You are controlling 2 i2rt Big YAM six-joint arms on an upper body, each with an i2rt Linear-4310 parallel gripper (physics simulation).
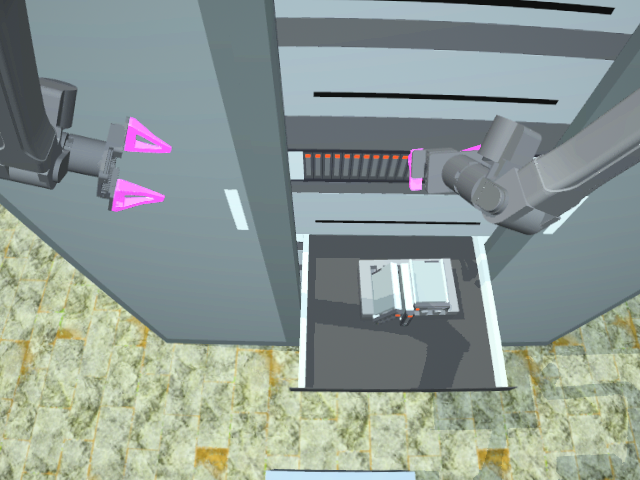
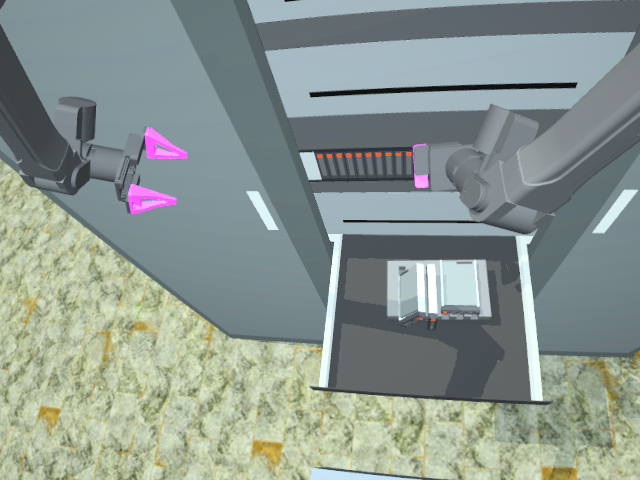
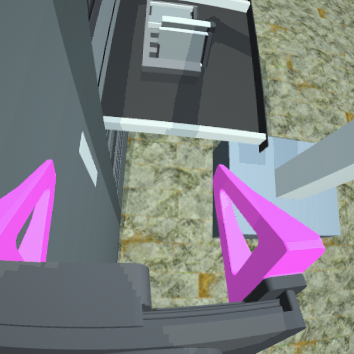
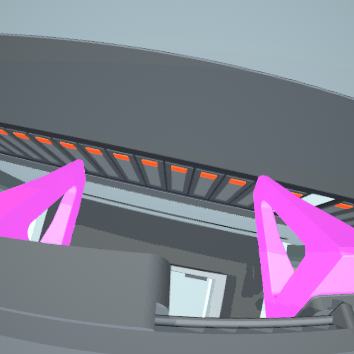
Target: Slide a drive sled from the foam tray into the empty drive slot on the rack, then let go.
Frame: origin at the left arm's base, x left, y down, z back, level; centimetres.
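Seen in the pictures: left gripper, between the fingertips: (image 1: pixel 167 173) (image 2: pixel 182 177) (image 3: pixel 136 169); right gripper, between the fingertips: (image 1: pixel 434 156) (image 2: pixel 449 151) (image 4: pixel 170 175).
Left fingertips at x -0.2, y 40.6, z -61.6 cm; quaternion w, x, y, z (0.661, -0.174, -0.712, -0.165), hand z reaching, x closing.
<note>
Pixels of each thing's top centre, then the offset from my left fingertips to it. "pt": a spot on its surface instead.
- pale foam tray, centre of its top: (image 4: pixel 149 304) (image 2: pixel 437 287) (image 1: pixel 408 285) (image 3: pixel 171 32) dy +34.0, dx -45.0, dz +5.3 cm
- tilted sled, centre of its top: (image 2: pixel 411 289) (image 1: pixel 387 287) (image 3: pixel 186 34) dy +28.7, dx -39.5, dz +8.0 cm
- upright narrow sled, centre of its top: (image 2: pixel 432 290) (image 1: pixel 407 288) (image 3: pixel 189 20) dy +28.4, dx -43.6, dz +8.3 cm
- wide pale block, centre of its top: (image 4: pixel 178 313) (image 2: pixel 459 285) (image 1: pixel 429 282) (image 3: pixel 173 13) dy +32.3, dx -49.5, dz +5.3 cm
- pale patch, a spot on its surface: (image 4: pixel 319 200) pt dy +7.7, dx -55.8, dz -9.0 cm
- drawer, a spot on its surface: (image 3: pixel 185 130) pt dy +37.0, dx -20.9, dz +9.7 cm
The pale foam tray (image 1: pixel 365 297) (image 2: pixel 392 299) (image 4: pixel 218 295) lies in the open drawer. A tilted sled (image 1: pixel 384 289) (image 2: pixel 408 289), an upright narrow sled (image 1: pixel 406 286) (image 2: pixel 431 289) and a wide pale block (image 1: pixel 430 281) (image 2: pixel 459 284) stand in it. The rack's row of orange-tabbed drives (image 1: pixel 356 166) (image 2: pixel 364 166) (image 4: pixel 150 175) is partly hidden by my right gripper. A pale patch (image 4: pixel 319 200) breaks the row; whether it is the empty slot is unclear. My right gripper (image 4: pixel 170 175) is open and empty before the row. My left gripper (image 1: pixel 167 174) (image 2: pixel 181 177) (image 3: pixel 136 169) is open and empty, far left of the tray.
The drawer (image 1: pixel 303 320) (image 2: pixel 330 320) (image 3: pixel 185 130) sticks out below the drive row, with raised side walls. Large grey cabinet panels (image 1: pixel 155 258) (image 2: pixel 206 279) flank the rack. A light blue box (image 3: pixel 310 215) stands beyond the drawer's front, partly behind a pale beam (image 3: pixel 320 170).
</note>
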